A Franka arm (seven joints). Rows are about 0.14 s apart.
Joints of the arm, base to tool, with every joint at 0 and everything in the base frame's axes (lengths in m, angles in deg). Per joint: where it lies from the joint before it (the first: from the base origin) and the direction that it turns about. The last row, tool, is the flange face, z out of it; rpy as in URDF.
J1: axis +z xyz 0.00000 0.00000 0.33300
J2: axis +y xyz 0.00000 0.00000 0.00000
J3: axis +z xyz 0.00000 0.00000 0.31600
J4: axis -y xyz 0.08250 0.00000 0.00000
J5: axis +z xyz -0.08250 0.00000 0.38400
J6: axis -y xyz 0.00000 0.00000 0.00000
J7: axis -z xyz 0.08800 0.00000 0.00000
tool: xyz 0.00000 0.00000 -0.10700 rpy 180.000 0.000 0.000
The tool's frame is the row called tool.
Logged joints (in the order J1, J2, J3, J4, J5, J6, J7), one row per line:
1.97, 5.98, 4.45, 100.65, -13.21, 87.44, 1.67
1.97, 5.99, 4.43, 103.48, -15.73, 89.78, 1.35
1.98, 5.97, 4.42, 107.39, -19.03, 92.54, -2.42
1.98, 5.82, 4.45, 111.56, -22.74, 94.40, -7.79
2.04, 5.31, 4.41, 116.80, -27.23, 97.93, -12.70
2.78, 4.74, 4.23, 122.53, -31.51, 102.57, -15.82
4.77, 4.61, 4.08, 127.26, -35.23, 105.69, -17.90
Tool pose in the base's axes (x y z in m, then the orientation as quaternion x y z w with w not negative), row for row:
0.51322, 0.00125, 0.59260, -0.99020, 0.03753, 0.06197, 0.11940
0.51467, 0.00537, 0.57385, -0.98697, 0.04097, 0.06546, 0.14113
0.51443, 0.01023, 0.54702, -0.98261, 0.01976, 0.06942, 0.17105
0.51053, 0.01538, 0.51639, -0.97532, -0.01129, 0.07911, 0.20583
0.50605, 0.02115, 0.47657, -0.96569, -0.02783, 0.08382, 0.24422
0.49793, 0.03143, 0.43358, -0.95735, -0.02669, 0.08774, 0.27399
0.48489, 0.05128, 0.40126, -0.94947, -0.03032, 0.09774, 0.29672
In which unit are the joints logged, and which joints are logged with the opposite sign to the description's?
The joints are logged in degrees. Opposite sign: J2, J3, J4, J5.
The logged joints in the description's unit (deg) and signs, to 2 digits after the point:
1.97, -5.98, -4.45, -100.65, 13.21, 87.44, 1.67
1.97, -5.99, -4.43, -103.48, 15.73, 89.78, 1.35
1.98, -5.97, -4.42, -107.39, 19.03, 92.54, -2.42
1.98, -5.82, -4.45, -111.56, 22.74, 94.40, -7.79
2.04, -5.31, -4.41, -116.80, 27.23, 97.93, -12.70
2.78, -4.74, -4.23, -122.53, 31.51, 102.57, -15.82
4.77, -4.61, -4.08, -127.26, 35.23, 105.69, -17.90

